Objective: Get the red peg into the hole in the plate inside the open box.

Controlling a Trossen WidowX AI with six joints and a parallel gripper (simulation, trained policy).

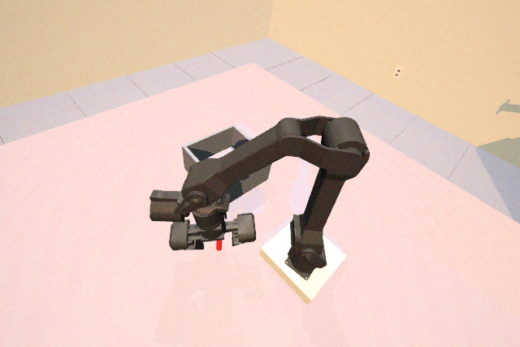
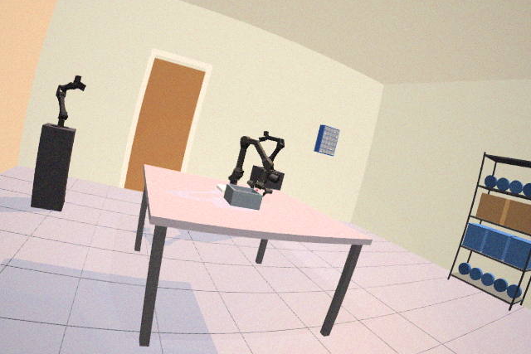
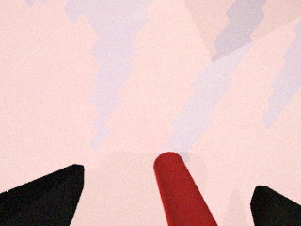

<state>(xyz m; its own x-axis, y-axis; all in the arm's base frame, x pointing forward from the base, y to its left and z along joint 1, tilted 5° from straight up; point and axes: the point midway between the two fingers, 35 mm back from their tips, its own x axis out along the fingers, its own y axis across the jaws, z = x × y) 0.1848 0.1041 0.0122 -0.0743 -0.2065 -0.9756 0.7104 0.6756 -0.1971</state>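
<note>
Right now the pale plate is 15 cm ahead of my gripper tip, 19 cm to the right of it and 3 cm above it. Round my gripper tip: grey box 15 cm ahead, 19 cm to the right, 1 cm above; then red peg 2 cm above.
</note>
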